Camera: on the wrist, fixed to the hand. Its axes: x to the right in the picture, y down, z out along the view.
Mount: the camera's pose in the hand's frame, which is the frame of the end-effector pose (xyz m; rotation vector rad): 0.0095 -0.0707 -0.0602 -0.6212 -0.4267 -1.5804
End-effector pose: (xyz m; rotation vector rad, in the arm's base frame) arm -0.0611 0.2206 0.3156 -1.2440 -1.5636 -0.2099
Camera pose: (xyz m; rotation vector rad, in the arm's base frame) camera -0.0783 0.1545 0.3792 -0.1312 -2.6702 -1.5830
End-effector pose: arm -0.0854 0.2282 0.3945 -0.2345 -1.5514 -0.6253
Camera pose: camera -0.0709 0.1365 0.3845 0.5296 -1.6804 -2.4130
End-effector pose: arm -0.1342 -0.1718 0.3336 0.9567 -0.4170 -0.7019
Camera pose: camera -0.1160 -0.1698 0.2421 0.3584 0.3153 -2.3221
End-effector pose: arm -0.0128 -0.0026 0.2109 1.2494 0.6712 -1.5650
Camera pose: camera -0.0541 0.0717 0.1723 -0.3530 1.8691 -2.3465
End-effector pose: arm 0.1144 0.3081 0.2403 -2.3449 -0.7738 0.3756
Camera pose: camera 0.1177 0.3294 0.3311 -1.3361 -2.8315 -0.1295
